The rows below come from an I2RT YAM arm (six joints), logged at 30 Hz.
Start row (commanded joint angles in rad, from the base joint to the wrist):
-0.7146 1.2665 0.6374 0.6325 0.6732 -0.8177
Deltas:
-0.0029 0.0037 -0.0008 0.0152 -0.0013 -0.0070
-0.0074 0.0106 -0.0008 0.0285 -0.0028 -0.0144
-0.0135 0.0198 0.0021 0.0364 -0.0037 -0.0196
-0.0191 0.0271 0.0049 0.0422 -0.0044 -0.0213
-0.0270 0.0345 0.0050 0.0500 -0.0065 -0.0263
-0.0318 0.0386 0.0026 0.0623 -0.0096 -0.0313
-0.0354 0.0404 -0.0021 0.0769 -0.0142 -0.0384
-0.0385 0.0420 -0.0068 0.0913 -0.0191 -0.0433
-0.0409 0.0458 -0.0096 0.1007 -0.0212 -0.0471
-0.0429 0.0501 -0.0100 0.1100 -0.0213 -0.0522
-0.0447 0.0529 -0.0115 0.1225 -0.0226 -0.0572
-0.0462 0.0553 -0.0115 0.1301 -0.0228 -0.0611
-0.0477 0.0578 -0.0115 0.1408 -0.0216 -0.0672
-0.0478 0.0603 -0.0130 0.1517 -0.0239 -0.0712
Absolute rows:
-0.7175 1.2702 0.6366 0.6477 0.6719 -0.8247
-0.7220 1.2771 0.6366 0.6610 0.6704 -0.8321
-0.7281 1.2863 0.6395 0.6689 0.6695 -0.8373
-0.7337 1.2936 0.6423 0.6747 0.6688 -0.8390
-0.7416 1.3010 0.6424 0.6825 0.6667 -0.8440
-0.7464 1.3051 0.6400 0.6948 0.6636 -0.8490
-0.7500 1.3069 0.6353 0.7094 0.6590 -0.8561
-0.7531 1.3085 0.6306 0.7238 0.6541 -0.8610
-0.7555 1.3123 0.6278 0.7332 0.6520 -0.8648
-0.7575 1.3166 0.6274 0.7425 0.6519 -0.8699
-0.7593 1.3194 0.6259 0.7550 0.6506 -0.8749
-0.7608 1.3218 0.6259 0.7626 0.6504 -0.8788
-0.7623 1.3243 0.6259 0.7733 0.6516 -0.8849
-0.7624 1.3268 0.6244 0.7842 0.6493 -0.8889

